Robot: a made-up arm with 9 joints. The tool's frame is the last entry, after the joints.
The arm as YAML. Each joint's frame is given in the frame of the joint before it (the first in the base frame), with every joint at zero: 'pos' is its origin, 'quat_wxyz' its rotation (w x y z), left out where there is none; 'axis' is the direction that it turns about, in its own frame. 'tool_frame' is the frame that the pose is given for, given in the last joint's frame.
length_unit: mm
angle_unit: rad
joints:
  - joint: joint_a
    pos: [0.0, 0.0, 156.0]
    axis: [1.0, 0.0, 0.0]
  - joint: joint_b
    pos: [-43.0, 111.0, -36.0]
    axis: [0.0, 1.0, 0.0]
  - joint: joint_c
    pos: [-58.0, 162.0, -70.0]
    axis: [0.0, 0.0, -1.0]
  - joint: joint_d
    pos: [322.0, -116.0, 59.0]
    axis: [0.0, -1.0, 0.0]
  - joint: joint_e
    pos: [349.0, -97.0, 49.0]
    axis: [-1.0, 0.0, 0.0]
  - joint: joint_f
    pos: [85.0, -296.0, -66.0]
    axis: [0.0, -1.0, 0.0]
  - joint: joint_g
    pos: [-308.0, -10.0, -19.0]
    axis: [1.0, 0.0, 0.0]
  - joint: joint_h
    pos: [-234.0, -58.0, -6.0]
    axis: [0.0, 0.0, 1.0]
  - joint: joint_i
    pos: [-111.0, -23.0, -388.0]
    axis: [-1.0, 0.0, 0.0]
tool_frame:
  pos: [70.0, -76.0, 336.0]
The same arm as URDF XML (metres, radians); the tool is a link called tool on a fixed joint. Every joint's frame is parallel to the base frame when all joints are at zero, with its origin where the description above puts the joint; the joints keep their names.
<robot name="arm">
<joint name="joint_a" type="continuous"><parent link="base_link"/><child link="link1"/><origin xyz="0.0000 0.0000 0.1560" rpy="0.0000 0.0000 0.0000"/><axis xyz="1 0 0"/></joint>
<joint name="joint_b" type="continuous"><parent link="link1"/><child link="link2"/><origin xyz="-0.0430 0.1110 -0.0360" rpy="0.0000 0.0000 0.0000"/><axis xyz="0 1 0"/></joint>
<joint name="joint_c" type="continuous"><parent link="link2"/><child link="link3"/><origin xyz="-0.0580 0.1620 -0.0700" rpy="0.0000 0.0000 0.0000"/><axis xyz="0 0 -1"/></joint>
<joint name="joint_d" type="continuous"><parent link="link3"/><child link="link4"/><origin xyz="0.3220 -0.1160 0.0590" rpy="0.0000 0.0000 0.0000"/><axis xyz="0 -1 0"/></joint>
<joint name="joint_e" type="continuous"><parent link="link4"/><child link="link5"/><origin xyz="0.3490 -0.0970 0.0490" rpy="0.0000 0.0000 0.0000"/><axis xyz="-1 0 0"/></joint>
<joint name="joint_f" type="continuous"><parent link="link5"/><child link="link6"/><origin xyz="0.0850 -0.2960 -0.0660" rpy="0.0000 0.0000 0.0000"/><axis xyz="0 -1 0"/></joint>
<joint name="joint_g" type="continuous"><parent link="link6"/><child link="link7"/><origin xyz="-0.3080 -0.0100 -0.0190" rpy="0.0000 0.0000 0.0000"/><axis xyz="1 0 0"/></joint>
<joint name="joint_h" type="continuous"><parent link="link7"/><child link="link8"/><origin xyz="-0.2340 -0.0580 -0.0060" rpy="0.0000 0.0000 0.0000"/><axis xyz="0 0 1"/></joint>
<joint name="joint_i" type="continuous"><parent link="link8"/><child link="link9"/><origin xyz="-0.1110 -0.0230 -0.3880" rpy="0.0000 0.0000 0.0000"/><axis xyz="-1 0 0"/></joint>
<joint name="tool_fixed" type="fixed"><parent link="link9"/><child link="tool"/><origin xyz="0.0700 -0.0760 0.3360" rpy="0.0000 0.0000 0.0000"/></joint>
<link name="base_link"/>
<link name="link1"/>
<link name="link2"/>
<link name="link3"/>
<link name="link4"/>
<link name="link5"/>
<link name="link6"/>
<link name="link7"/>
<link name="link8"/>
<link name="link9"/>
<link name="tool"/>
</robot>

